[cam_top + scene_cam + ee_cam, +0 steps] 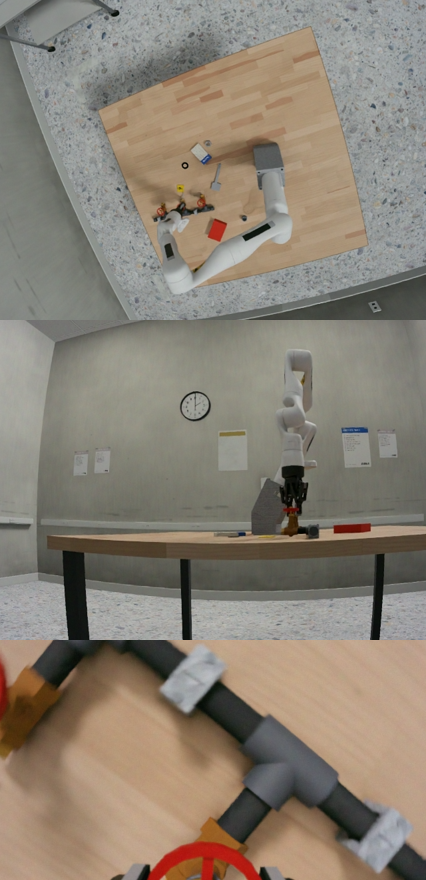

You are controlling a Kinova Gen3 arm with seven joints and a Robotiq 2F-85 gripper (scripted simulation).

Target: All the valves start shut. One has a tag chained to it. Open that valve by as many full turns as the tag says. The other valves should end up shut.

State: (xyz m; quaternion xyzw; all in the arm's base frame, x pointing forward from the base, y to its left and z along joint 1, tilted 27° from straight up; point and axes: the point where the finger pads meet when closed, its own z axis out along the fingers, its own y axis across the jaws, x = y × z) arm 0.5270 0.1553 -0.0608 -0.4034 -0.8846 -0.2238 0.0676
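Now: hand 1 cm past the yellow tag, 9 cm to the left of it and 8 cm above it. Also, from my hand: red block 16 cm behind, 20 cm to the left, 7 cm below; grey scraper 23 cm behind, 10 cm to the right, 8 cm below; blue box 17 cm behind, 27 cm to the right, 7 cm below.
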